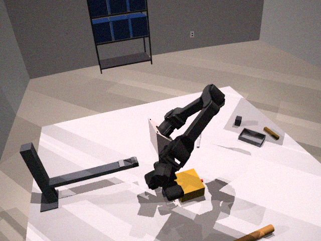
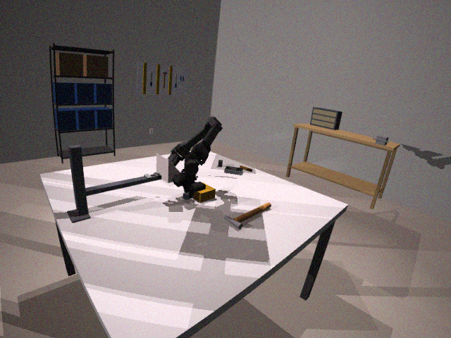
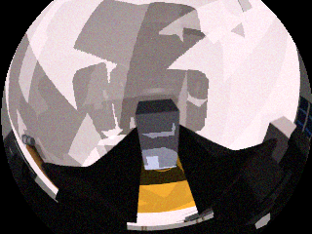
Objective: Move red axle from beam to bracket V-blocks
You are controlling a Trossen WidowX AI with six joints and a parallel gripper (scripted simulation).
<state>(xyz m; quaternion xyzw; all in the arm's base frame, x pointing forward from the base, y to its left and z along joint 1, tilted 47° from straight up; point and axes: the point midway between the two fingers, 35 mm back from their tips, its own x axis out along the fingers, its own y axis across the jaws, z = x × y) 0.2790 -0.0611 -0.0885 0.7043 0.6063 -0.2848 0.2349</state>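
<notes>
Now: the yellow beam 1 cm ahead of my gripper tip, 8 cm to the left of it and 1 cm above it. The rest, counted from my gripper tip: grey tray (11 cm behind, 53 cm to the left, 1 cm below); dark cube (25 cm behind, 56 cm to the left); grey block (2 cm to the left, 1 cm above).
</notes>
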